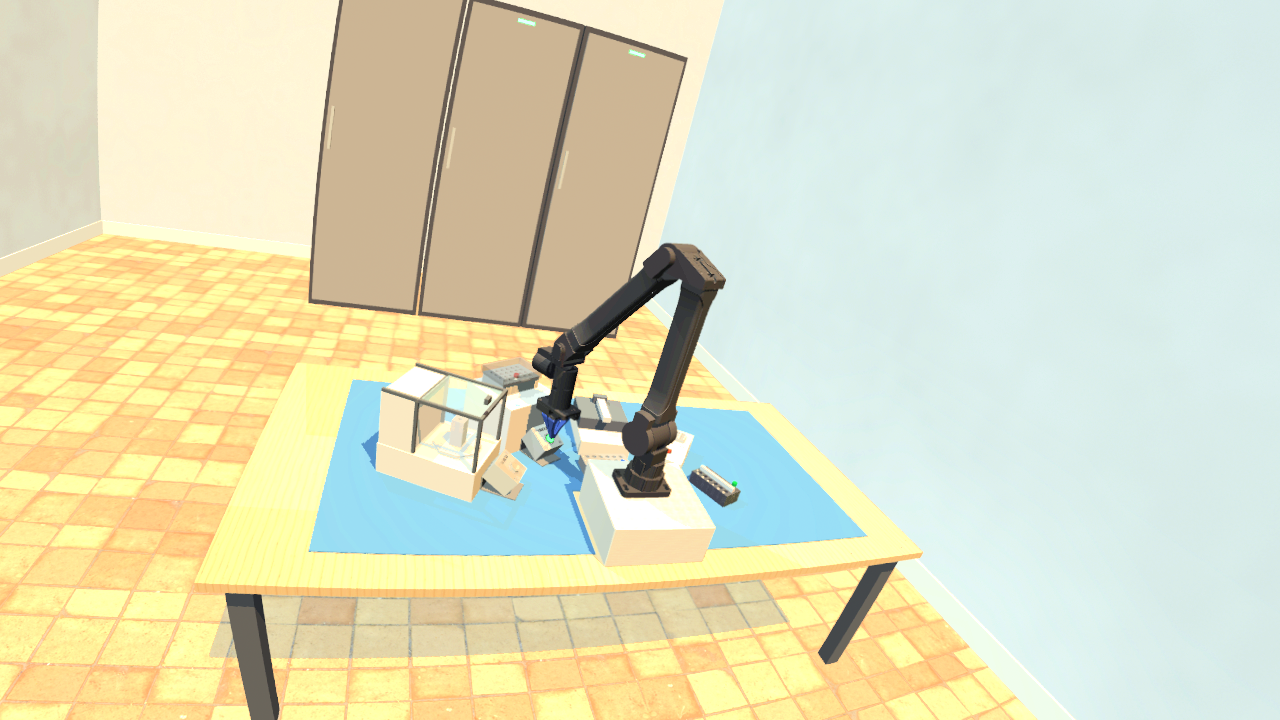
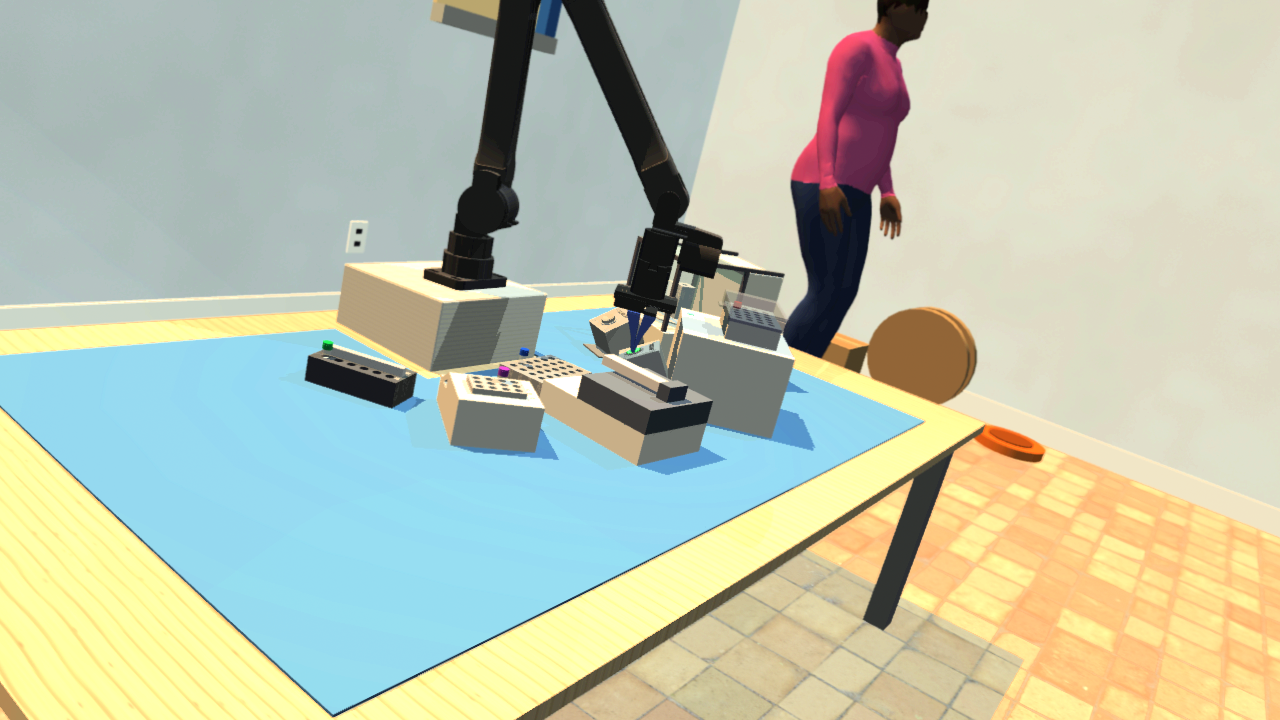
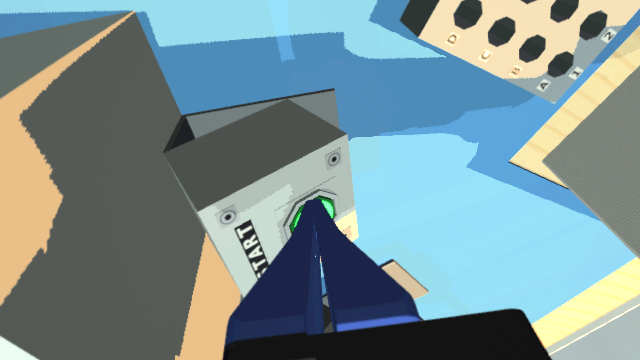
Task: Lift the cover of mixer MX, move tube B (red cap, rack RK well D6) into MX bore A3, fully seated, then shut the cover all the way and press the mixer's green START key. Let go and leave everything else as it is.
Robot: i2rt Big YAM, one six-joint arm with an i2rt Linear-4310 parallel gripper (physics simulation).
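Pixels of known places: gripper, fingertip midpoint: [image 1: 552,438] [image 2: 632,351] [image 3: 314,209]; arm's base at its link origin: [image 1: 640,485] [image 2: 465,282].
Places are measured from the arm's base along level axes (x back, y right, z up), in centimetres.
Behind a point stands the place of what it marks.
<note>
My gripper [image 1: 553,436] @(x -26.4, y -13.7, z -4.3 cm) [image 2: 635,351] @(x -26.4, y -13.7, z -4.3 cm) [image 3: 314,209] @(x -26.4, y -13.7, z -4.3 cm) is shut and empty, pointing down. Its fingertips are on the green START key [image 3: 327,206] @(x -25.7, y -13.7, z -4.6 cm), which looks bright green and low in its ring on a tilted grey key box [image 3: 272,192] @(x -28.6, y -12.9, z -3.7 cm). Beside the box stands mixer MX, a tall white body [image 1: 520,420] @(x -29.0, y -22.2, z -0.9 cm) [image 2: 733,385] @(x -44.7, y -15.3, z -3.5 cm) with a grey bore block [image 2: 751,332] @(x -44.1, y -18.0, z 4.9 cm) on top. A clear cover [image 2: 771,307] @(x -43.4, y -25.0, z 8.4 cm) lies down over the block. A red cap [image 1: 516,375] @(x -36.0, y -23.5, z 8.4 cm) [image 2: 736,305] shows at the block; its exact bore is unreadable. Rack RK [image 3: 477,35] @(x -22.2, y -4.7, z -7.6 cm) shows empty wells at its near end; D6 is unclear.
A glass-fronted device [image 1: 425,470] @(x -13.3, y -46.3, z -6.0 cm) and a second tilted panel [image 1: 503,474] @(x -10.3, y -29.1, z -4.4 cm) stand left of the key box. A grey-topped white device [image 2: 644,411] @(x -45.1, y 11.8, z -3.1 cm), a small white block [image 2: 496,428] @(x -33.1, y 26.3, z -7.8 cm) and a black rack [image 2: 358,380] @(x -13.0, y 31.4, z -8.2 cm) stand on the mat. Magenta [image 2: 503,370] @(x -29.2, y 22.3, z -2.0 cm) and blue [image 2: 524,351] @(x -17.9, y 3.9, z -5.3 cm) caps show near RK.
</note>
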